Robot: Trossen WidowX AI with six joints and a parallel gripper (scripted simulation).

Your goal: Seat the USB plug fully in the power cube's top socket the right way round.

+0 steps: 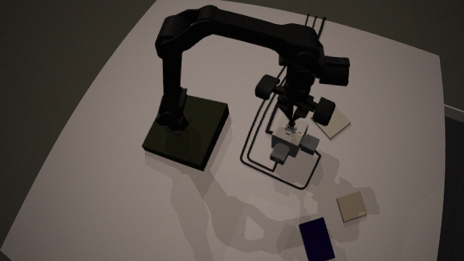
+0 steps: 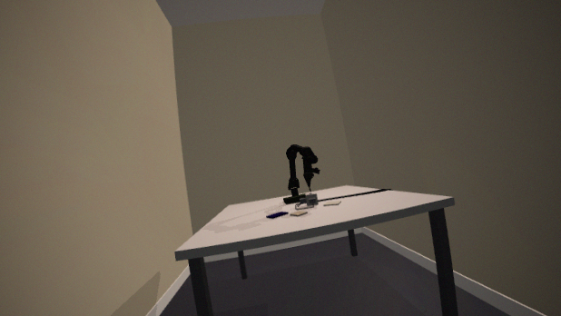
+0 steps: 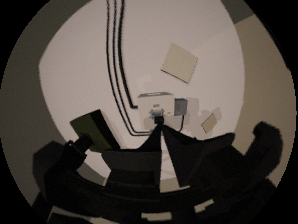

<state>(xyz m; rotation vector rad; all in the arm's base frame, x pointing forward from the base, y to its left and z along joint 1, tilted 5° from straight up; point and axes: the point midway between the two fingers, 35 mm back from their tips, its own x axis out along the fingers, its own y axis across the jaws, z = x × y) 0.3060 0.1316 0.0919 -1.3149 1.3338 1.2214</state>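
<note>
Right now the USB plug is 2 cm below my gripper tip. The rest, counted from my gripper tip: card (22 cm to the right, 21 cm ahead, 12 cm below).
</note>
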